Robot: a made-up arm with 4 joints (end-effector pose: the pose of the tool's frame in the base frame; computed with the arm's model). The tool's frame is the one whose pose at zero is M.
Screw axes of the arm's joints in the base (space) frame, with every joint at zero. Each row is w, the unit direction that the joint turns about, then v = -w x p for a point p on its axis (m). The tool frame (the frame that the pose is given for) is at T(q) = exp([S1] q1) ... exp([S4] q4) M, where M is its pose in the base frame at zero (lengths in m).
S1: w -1 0 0 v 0 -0.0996 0
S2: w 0 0 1 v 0.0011 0.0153 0
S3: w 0 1 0 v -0.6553 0 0.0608
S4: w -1 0 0 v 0 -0.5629 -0.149
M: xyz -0.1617 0.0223 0.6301 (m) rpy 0 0 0 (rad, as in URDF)
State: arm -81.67 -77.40 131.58 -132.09
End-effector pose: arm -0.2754 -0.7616 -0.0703 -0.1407 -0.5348 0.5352 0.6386
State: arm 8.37 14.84 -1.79 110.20
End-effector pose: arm -0.1109 -0.1339 0.3948 -0.8514 -0.1100 0.0694 0.5082
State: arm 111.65 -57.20 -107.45 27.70
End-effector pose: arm 0.1478 0.4212 0.1384 0.6212 0.7156 -0.2628 0.1815
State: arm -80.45 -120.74 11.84 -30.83
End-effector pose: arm 0.0194 -0.6223 0.3388 0.4566 0.4091 -0.7634 0.2035
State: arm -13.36 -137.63 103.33 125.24
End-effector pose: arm -0.0453 0.0371 0.9663 0.2239 0.6412 0.0607 0.7315
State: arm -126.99 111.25 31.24 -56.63
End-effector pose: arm 0.1140 -0.5824 -0.3671 0.5505 -0.3337 0.7373 0.2049
